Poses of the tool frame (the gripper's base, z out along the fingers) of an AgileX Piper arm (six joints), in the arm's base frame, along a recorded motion.
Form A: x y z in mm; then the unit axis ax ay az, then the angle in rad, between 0 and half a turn.
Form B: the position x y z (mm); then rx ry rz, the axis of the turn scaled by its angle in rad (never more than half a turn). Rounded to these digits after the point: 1 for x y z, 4 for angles.
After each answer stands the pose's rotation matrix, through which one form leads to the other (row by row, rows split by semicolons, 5 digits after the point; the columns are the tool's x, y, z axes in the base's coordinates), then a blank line. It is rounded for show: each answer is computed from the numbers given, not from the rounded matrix.
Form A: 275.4 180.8 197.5 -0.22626 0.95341 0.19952 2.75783
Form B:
275.4 180.8 197.5 -0.6240 2.6294 0.5502
-0.82860 -0.49045 0.26997; -0.34105 0.82461 0.45133; -0.44397 0.28190 -0.85054

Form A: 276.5 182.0 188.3 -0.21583 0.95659 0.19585 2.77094
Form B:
276.5 182.0 188.3 -0.5981 2.6506 0.5427
-0.84209 -0.46984 0.26483; -0.32796 0.83589 0.44015; -0.42817 0.28379 -0.85798

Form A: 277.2 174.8 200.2 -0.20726 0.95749 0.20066 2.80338
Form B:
277.2 174.8 200.2 -0.5810 2.6842 0.5625
-0.85987 -0.45223 0.23687; -0.31907 0.83827 0.44214; -0.39852 0.30460 -0.86510

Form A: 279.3 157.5 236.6 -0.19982 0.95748 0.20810 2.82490
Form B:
279.3 157.5 236.6 -0.5645 2.7048 0.5879
-0.87240 -0.43794 0.21709; -0.30832 0.83767 0.45082; -0.37928 0.32636 -0.86581

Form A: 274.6 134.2 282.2 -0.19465 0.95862 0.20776 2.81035
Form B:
274.6 134.2 282.2 -0.5470 2.6941 0.5839
-0.87192 -0.43061 0.23308; -0.29548 0.84230 0.45080; -0.39044 0.32419 -0.86166

